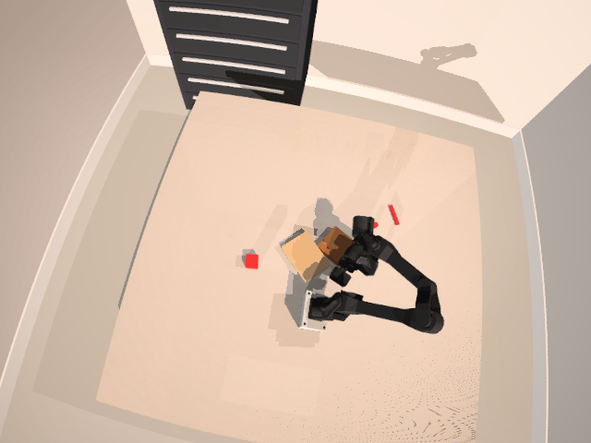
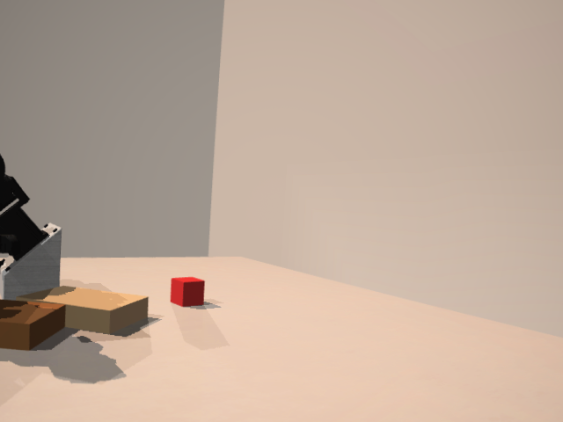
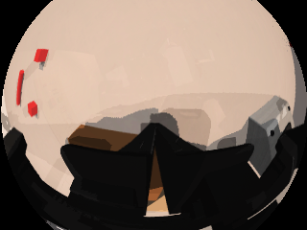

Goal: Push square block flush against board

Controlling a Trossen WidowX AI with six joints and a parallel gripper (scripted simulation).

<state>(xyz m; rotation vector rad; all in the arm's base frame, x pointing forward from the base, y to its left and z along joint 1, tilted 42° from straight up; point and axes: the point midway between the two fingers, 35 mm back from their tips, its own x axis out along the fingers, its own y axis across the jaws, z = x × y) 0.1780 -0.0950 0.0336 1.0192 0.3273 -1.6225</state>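
Now: gripper tip 60 mm short of the square block, 40 mm to the right of it and 10 mm below it. The rest, counted from my gripper tip: thin red stick: 220 mm ahead, 170 mm to the right; red cube: 320 mm to the left, 40 mm behind, 10 mm above; board: 140 mm to the left, 10 mm above.
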